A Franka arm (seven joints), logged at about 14 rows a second.
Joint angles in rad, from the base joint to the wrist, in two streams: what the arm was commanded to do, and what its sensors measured. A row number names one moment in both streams.
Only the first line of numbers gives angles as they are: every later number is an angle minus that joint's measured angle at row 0.
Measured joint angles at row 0:
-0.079 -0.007 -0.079 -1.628 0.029 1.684 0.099
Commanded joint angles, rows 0 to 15:
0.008 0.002 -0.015 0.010 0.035 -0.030 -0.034
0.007 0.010 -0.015 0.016 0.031 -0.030 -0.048
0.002 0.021 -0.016 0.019 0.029 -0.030 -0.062
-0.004 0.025 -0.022 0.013 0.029 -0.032 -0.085
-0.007 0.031 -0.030 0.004 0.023 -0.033 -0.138
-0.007 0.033 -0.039 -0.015 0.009 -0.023 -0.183
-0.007 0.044 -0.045 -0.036 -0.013 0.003 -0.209
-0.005 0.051 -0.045 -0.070 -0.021 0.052 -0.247
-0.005 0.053 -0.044 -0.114 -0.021 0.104 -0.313
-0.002 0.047 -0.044 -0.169 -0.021 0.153 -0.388
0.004 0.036 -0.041 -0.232 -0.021 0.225 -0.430
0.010 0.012 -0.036 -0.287 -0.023 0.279 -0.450
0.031 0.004 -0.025 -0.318 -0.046 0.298 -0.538
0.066 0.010 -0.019 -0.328 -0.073 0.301 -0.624
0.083 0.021 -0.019 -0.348 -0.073 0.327 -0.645
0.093 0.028 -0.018 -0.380 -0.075 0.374 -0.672
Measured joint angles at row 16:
0.060 0.057 -0.015 -0.307 -0.054 0.310 -0.604
